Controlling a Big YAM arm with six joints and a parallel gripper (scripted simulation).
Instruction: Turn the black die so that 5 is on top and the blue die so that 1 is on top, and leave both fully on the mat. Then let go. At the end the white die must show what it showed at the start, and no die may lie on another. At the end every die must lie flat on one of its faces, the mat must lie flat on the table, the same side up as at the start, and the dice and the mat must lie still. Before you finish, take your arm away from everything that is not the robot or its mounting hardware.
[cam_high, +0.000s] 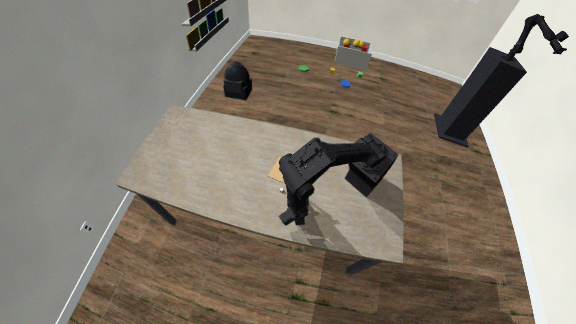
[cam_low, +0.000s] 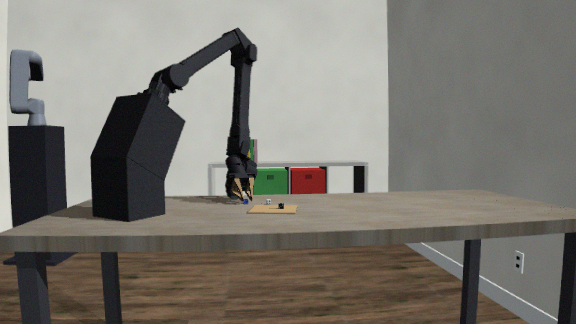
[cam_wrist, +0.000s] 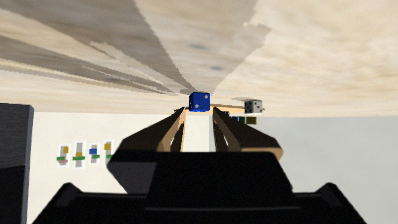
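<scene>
The blue die is 10 mm to the left of my hand and 10 mm below it. The rest, counted from my hand: black die (110 mm ahead, 120 mm to the right, 10 mm below); white die (70 mm ahead, 10 mm below); tan mat (90 mm ahead, 120 mm to the right, 20 mm below).
</scene>
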